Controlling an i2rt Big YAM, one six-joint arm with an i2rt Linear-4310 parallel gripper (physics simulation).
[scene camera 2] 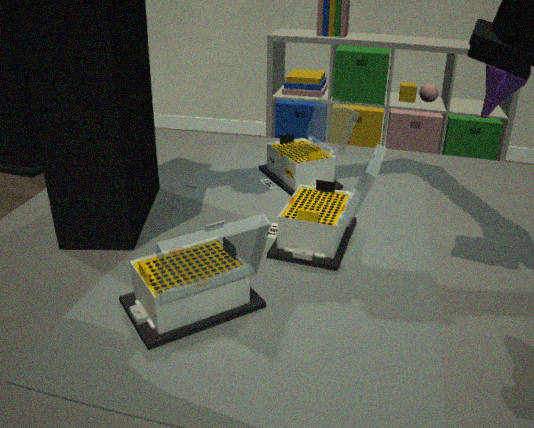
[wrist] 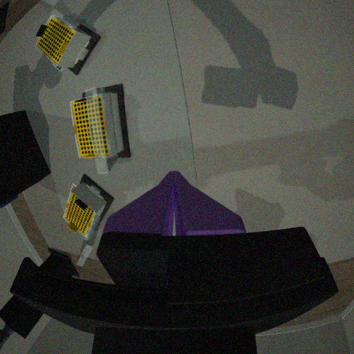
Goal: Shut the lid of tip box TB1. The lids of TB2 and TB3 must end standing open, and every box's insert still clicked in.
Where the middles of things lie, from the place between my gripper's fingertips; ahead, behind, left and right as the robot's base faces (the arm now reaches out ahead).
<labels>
My gripper is now 21 cm past the yellow insert (scene camera 2: pixel 323 205), 2 cm to the right of it and 16 cm above it.
</labels>
